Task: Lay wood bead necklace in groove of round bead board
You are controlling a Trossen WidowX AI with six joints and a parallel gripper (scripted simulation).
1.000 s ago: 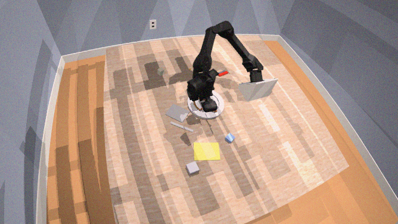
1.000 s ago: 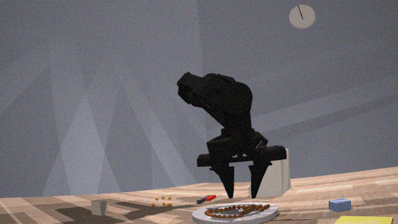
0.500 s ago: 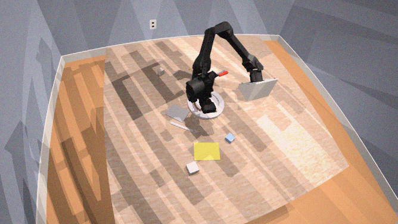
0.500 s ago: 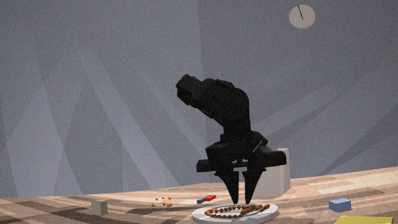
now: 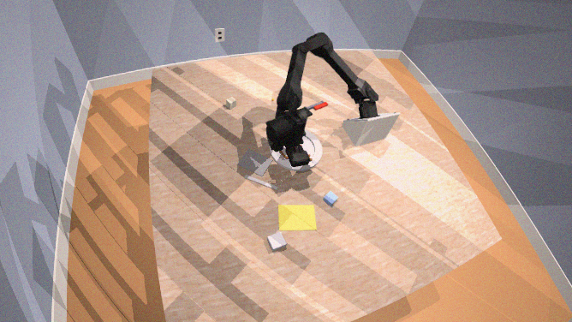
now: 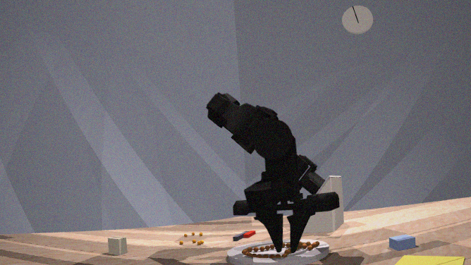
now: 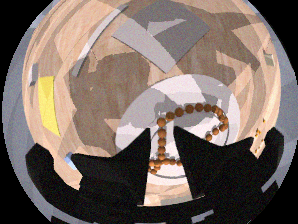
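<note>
My gripper tip is now 120 mm short of the grey sheet, 20 mm to the left of it and 20 mm above it. From my gripper tip the other things lie so: yellow sheet (230 mm to the left, 50 mm ahead, 20 mm below); blue block (200 mm to the left, 80 mm behind, 10 mm below); stick (120 mm ahead, 70 mm to the left, 20 mm below).
</note>
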